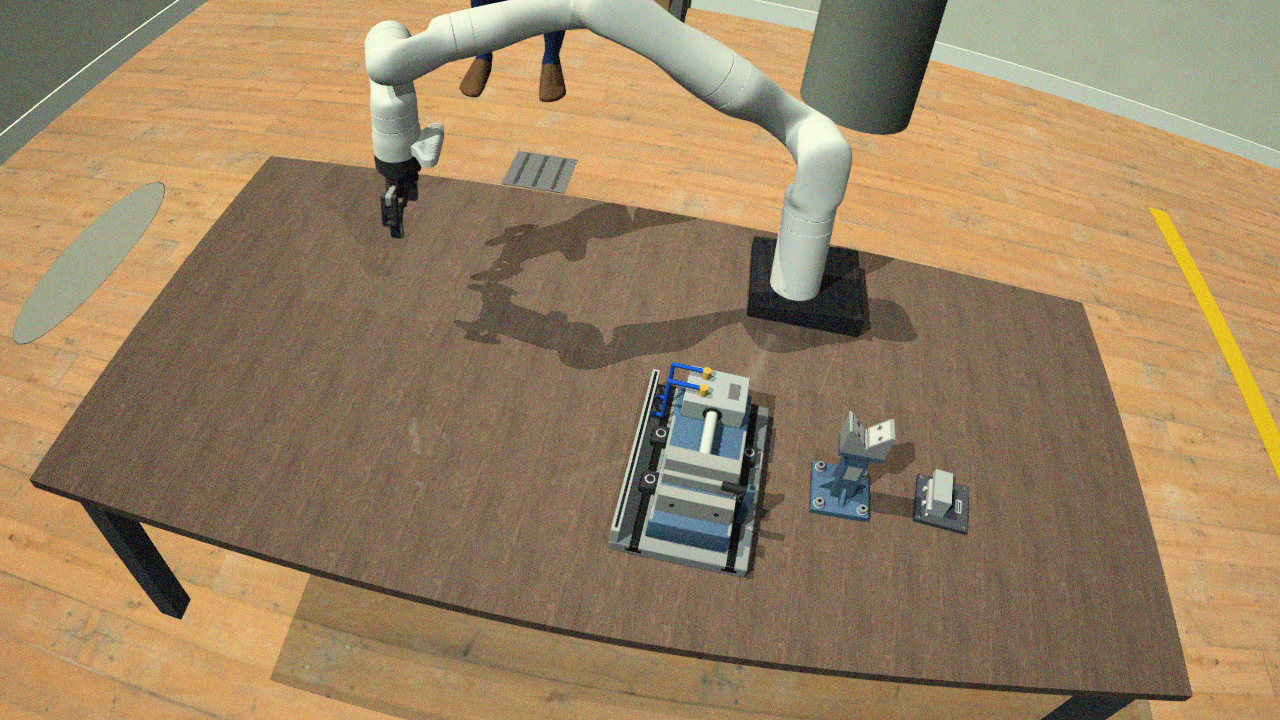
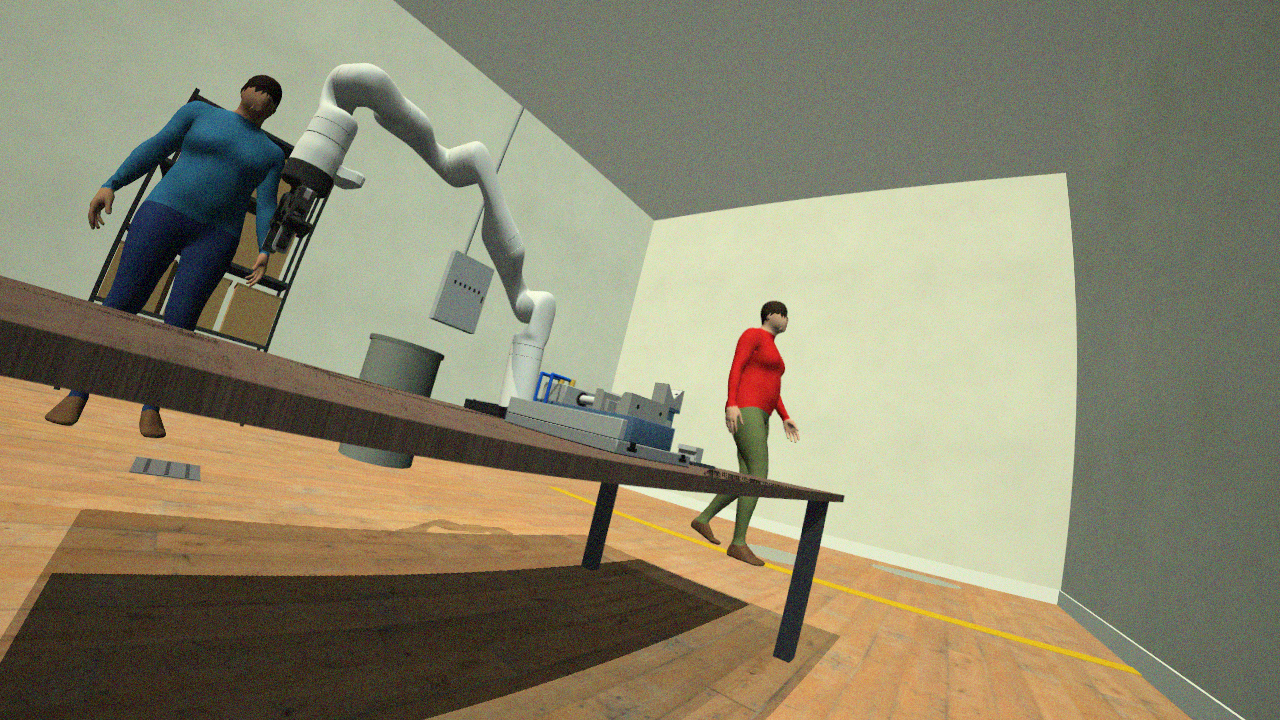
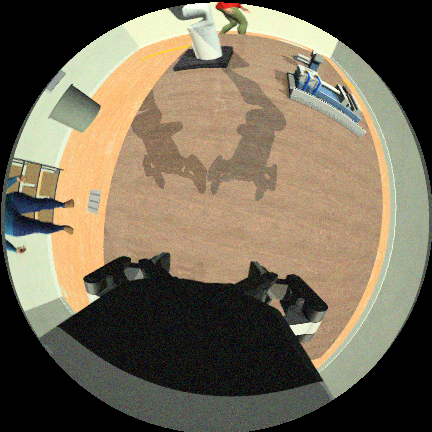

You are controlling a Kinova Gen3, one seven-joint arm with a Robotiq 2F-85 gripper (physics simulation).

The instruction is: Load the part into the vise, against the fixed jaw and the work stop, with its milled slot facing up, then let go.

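Pixels of known places: gripper, between the fingertips: (image 1: 404, 217) (image 2: 272, 251) (image 3: 208, 266); arm's base, origin of its link: (image 1: 795, 284) (image 3: 209, 55).
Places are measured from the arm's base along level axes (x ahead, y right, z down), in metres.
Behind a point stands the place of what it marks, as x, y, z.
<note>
The vise (image 1: 697, 465) {0.507, 0.047, -0.059} (image 2: 609, 416) {0.594, 0.128, -0.017} (image 3: 326, 98) {0.442, 0.104, -0.012}, grey and blue on a rail plate, stands at the front middle of the brown table (image 1: 313, 385) {0.545, 0.656, 0.032}. To its right a blue-based stand (image 1: 843, 475) {0.419, -0.154, -0.031} carries a pale angled piece (image 1: 879, 435) {0.402, -0.179, -0.115}, and a small pale block (image 1: 939, 492) {0.377, -0.311, -0.012} sits on a grey plate. I cannot tell which of these is the part. My gripper (image 1: 392, 219) {0.283, 0.622, -0.127} (image 2: 285, 227) (image 3: 208, 266) {0.283, 0.622, -0.127} is open and empty. It points down a little above the table's far left corner, far from the vise.
The arm's base (image 1: 810, 300) {0.034, -0.035, -0.003} stands at the back of the table. A grey bin (image 1: 872, 62) (image 2: 397, 367) and a slotted grey plate (image 1: 537, 170) are on the floor behind. A person in blue (image 2: 196, 187) stands near the gripper's corner; a person in red (image 2: 756, 393) is beyond the table.
</note>
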